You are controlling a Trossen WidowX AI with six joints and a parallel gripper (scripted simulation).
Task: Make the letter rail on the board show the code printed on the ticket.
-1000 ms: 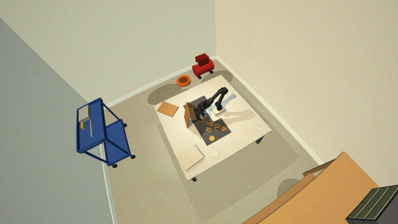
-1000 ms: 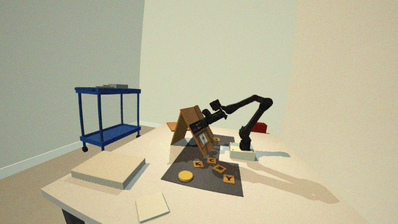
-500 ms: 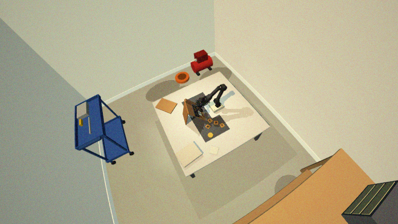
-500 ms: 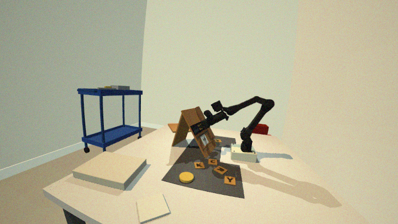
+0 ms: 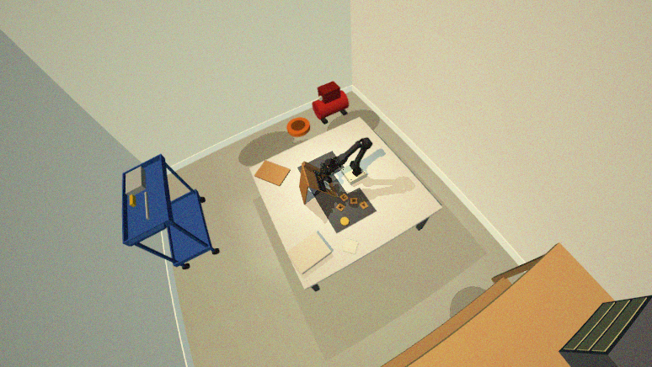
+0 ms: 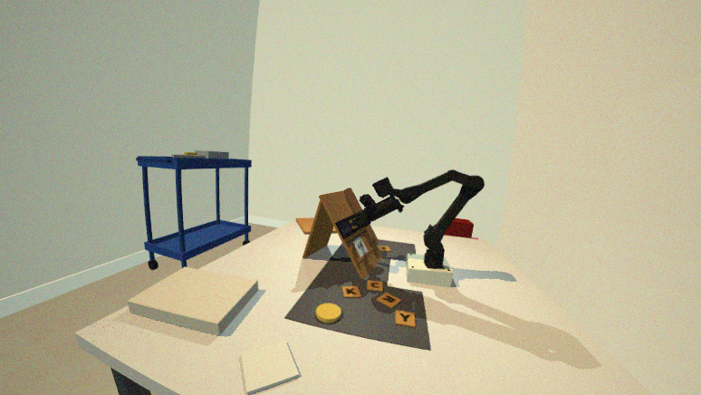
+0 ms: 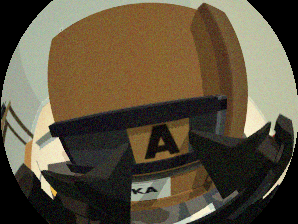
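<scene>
Now: the white ticket 8 cm below my gripper tip, 5 cm to the left of it and 4 cm behind it. Round my gripper tip: yellow disc 38 cm to the left, 16 cm below, 3 cm ahead; dark mat 17 cm below, 13 cm behind, 6 cm to the left; orange sheet 44 cm to the right, 27 cm ahead, 16 cm below.
</scene>
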